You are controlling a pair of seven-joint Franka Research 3 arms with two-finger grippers.
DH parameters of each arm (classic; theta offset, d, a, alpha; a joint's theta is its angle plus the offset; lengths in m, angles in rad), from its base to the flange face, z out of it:
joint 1: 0 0.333 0 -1.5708
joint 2: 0 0 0 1.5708
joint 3: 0 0.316 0.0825 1.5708
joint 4: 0 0 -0.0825 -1.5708
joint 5: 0 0.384 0 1.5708
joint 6: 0 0 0.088 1.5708
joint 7: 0 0.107 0 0
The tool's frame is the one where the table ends.
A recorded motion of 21 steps. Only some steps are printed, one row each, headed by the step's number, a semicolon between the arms.
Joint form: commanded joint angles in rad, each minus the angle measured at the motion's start. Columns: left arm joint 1, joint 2, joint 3, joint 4, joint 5, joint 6, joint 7; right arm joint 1, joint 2, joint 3, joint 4, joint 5, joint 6, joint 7.
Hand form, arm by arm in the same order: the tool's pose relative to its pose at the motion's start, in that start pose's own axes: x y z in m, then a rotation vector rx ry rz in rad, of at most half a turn. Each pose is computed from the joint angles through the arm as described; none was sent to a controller.
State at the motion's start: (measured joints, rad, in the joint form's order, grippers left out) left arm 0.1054 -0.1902 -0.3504 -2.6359 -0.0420 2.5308 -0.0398; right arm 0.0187 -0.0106 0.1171 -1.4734 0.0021 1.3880 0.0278
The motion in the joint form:
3: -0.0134 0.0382 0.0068 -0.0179 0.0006 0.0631 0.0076; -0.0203 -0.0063 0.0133 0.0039 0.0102 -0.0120 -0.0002
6: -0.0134 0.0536 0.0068 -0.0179 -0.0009 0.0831 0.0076; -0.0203 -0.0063 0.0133 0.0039 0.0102 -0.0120 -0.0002
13: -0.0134 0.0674 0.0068 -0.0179 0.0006 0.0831 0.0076; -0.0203 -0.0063 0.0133 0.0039 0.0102 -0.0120 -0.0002
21: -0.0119 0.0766 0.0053 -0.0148 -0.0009 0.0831 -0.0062; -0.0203 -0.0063 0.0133 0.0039 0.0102 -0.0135 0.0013
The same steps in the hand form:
3: -0.0025 0.0033 0.0160 -0.0127 0.0090 0.0145; -0.0037 0.0022 -0.0038 0.0095 -0.0021 0.0049
6: -0.0014 0.0037 0.0203 -0.0183 0.0141 0.0132; -0.0037 0.0022 -0.0038 0.0095 -0.0021 0.0049
13: -0.0024 0.0041 0.0258 -0.0212 0.0008 0.0145; -0.0037 0.0022 -0.0038 0.0095 -0.0021 0.0049
21: -0.0019 0.0044 0.0284 -0.0244 -0.0052 -0.0005; -0.0039 0.0022 -0.0037 0.0095 -0.0036 0.0064

